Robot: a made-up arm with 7 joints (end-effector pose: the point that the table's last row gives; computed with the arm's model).
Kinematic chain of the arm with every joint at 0, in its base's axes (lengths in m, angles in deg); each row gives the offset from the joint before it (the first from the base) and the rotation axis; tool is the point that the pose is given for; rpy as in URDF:
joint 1: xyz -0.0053 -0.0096 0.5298 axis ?
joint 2: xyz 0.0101 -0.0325 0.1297 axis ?
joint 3: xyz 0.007 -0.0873 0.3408 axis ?
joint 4: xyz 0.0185 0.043 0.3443 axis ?
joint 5: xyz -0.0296 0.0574 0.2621 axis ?
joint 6: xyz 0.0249 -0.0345 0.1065 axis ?
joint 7: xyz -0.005 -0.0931 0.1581 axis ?
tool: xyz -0.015 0.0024 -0.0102 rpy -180 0 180
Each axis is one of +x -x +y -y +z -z.
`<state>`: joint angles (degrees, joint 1 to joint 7).
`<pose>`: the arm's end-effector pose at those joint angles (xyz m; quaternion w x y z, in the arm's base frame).
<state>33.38 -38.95 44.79 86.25 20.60 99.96 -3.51</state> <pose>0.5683 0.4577 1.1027 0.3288 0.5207 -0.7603 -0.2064</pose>
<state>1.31 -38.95 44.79 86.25 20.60 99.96 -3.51</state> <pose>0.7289 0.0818 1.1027 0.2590 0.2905 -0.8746 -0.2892</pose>
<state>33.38 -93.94 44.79 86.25 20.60 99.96 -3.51</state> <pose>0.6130 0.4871 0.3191 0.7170 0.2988 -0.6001 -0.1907</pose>
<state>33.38 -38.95 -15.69 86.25 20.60 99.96 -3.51</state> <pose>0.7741 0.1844 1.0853 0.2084 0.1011 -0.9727 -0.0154</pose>
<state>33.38 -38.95 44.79 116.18 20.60 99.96 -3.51</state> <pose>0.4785 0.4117 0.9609 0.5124 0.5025 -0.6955 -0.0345</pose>
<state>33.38 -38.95 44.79 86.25 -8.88 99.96 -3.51</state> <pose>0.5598 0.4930 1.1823 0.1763 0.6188 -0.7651 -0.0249</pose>
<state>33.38 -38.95 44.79 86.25 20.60 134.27 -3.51</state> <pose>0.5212 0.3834 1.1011 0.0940 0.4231 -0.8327 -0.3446</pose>
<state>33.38 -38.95 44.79 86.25 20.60 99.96 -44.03</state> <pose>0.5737 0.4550 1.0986 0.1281 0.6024 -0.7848 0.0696</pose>
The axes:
joint 1: +z
joint 2: -y
joint 3: +z
joint 4: +y
joint 5: +z
joint 6: -y
joint 7: +x

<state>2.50 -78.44 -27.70 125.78 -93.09 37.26 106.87</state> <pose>0.6261 -0.1589 0.2357 0.6138 -0.5001 -0.4546 0.4081</pose>
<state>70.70 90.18 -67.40 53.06 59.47 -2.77 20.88</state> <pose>0.2052 -1.0607 0.8941 0.0781 -0.6801 0.3909 0.6153</pose>
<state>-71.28 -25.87 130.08 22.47 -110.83 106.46 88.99</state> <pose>-0.1618 -0.3264 1.6574 0.5902 -0.2801 0.7213 0.2299</pose>
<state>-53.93 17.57 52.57 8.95 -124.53 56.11 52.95</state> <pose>-0.2560 0.4346 1.6783 0.6165 0.5455 0.5056 -0.2582</pose>
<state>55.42 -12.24 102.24 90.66 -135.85 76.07 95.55</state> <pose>-0.2915 -0.0402 1.4127 0.2475 -0.9201 0.3033 0.0091</pose>
